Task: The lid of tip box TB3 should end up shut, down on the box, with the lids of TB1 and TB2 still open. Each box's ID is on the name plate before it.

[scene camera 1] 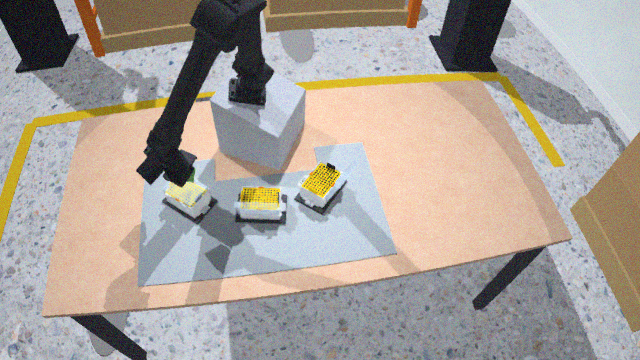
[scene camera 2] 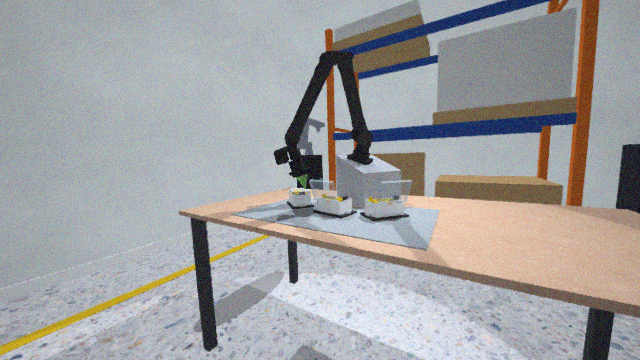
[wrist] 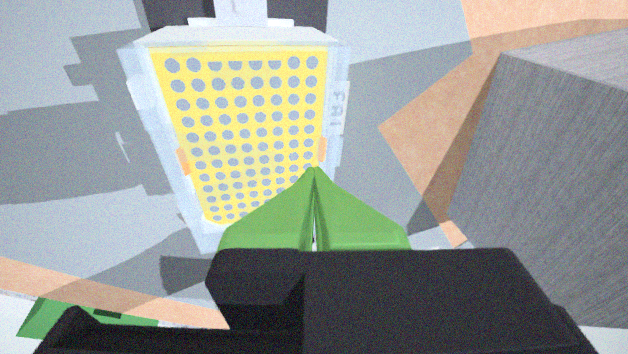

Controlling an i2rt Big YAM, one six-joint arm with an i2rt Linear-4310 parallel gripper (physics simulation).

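Seen in the pictures: gripper, fingertip midpoint: (scene camera 1: 192, 181) (scene camera 2: 305, 189) (wrist: 314, 176); arm's base at its link origin: (scene camera 1: 246, 93) (scene camera 2: 359, 160).
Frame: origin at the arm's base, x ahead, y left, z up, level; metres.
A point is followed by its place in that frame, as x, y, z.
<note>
Tip box TB3 (scene camera 1: 188, 199) {0.307, -0.190, -0.136} (scene camera 2: 300, 199) {0.304, -0.162, -0.174} (wrist: 250, 125) {0.245, -0.228, -0.136} is the leftmost white box with a yellow rack. Its clear lid (wrist: 192, 220) {0.310, -0.207, -0.136} lies over the rack, down or nearly down; I cannot tell if it is fully seated. My gripper (scene camera 1: 190, 175) {0.240, -0.184, -0.135} (scene camera 2: 303, 186) {0.240, -0.184, -0.135} (wrist: 314, 176) {0.240, -0.184, -0.135} is shut and empty, its green fingertips at one edge of TB3; contact is unclear. The middle box, TB2 (scene camera 1: 260, 204) {0.385, 0.033, -0.069} (scene camera 2: 334, 206) {0.351, 0.058, -0.174}, and the right box, TB1 (scene camera 1: 321, 185) (scene camera 2: 385, 208) {0.289, 0.243, -0.173}, have their clear lids standing up in scene camera 2. Their name plates are not readable now.
The boxes stand on a blue-grey mat (scene camera 1: 280, 250) {0.455, 0.079, -0.213} (scene camera 2: 410, 232) {0.393, 0.358, -0.213} on the wooden table (scene camera 1: 450, 175) {0.219, 0.682, -0.216} (scene camera 2: 525, 240) {0.295, 0.634, -0.216}. The grey pedestal (scene camera 1: 245, 135) {0.104, -0.011, -0.088} (scene camera 2: 370, 182) {0.117, 0.110, -0.102} (wrist: 540, 175) {0.091, -0.038, -0.136} under the arm stands behind them, close to the gripper's side. A storage rack (scene camera 2: 584, 100) stands behind the table.
</note>
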